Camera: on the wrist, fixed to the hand. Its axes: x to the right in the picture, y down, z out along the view.
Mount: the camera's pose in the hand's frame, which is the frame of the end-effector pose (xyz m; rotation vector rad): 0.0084 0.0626 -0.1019 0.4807 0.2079 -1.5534
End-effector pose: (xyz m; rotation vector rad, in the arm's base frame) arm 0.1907 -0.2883 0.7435 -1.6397 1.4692 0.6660
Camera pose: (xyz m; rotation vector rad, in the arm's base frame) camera 0.1177 -0.3776 0.7763 -1.8600 0.0989 -0.6820
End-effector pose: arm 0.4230 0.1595 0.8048 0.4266 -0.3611 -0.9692
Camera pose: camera 0.5203 0.2023 0.7494 1.3216 0.0090 -2.3225
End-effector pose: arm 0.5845 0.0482 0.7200 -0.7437 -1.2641 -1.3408
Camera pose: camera 0.6655 -0.0402 0.7202 0.9608 -1.9291 -2.0091
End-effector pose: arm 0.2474 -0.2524 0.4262 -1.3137 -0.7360 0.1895
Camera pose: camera 0.3307 -0.3130 0.3648 -0.0616 -1.2290 -0.9477
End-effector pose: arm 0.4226 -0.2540 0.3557 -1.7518 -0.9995 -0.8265
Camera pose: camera 0.4716 -0.3619 0.3740 -0.2001 -2.1526 -1.4226
